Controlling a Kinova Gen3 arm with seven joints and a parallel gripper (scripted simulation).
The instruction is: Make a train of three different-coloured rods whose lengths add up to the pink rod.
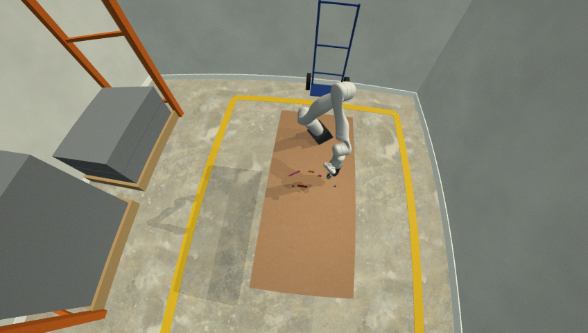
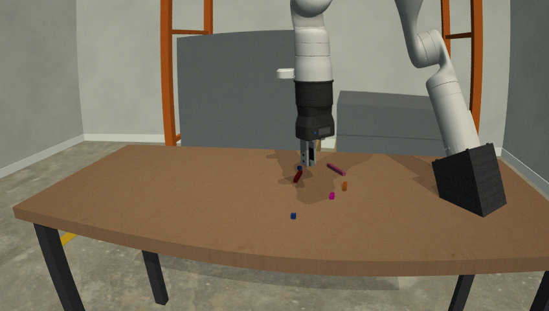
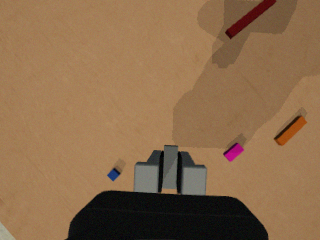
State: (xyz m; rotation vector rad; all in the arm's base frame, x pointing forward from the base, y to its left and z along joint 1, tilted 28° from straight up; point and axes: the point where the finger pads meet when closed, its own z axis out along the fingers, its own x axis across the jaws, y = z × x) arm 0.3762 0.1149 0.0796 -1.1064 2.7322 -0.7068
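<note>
Right now my hand is 5 cm past the magenta rod, 5 cm to the left of it and 11 cm above it. Also, from my hand: red rod (4 cm ahead, 18 cm to the right, 11 cm below); then grey rod (1 cm below); then orange rod (9 cm behind, 11 cm to the right, 11 cm below).
</note>
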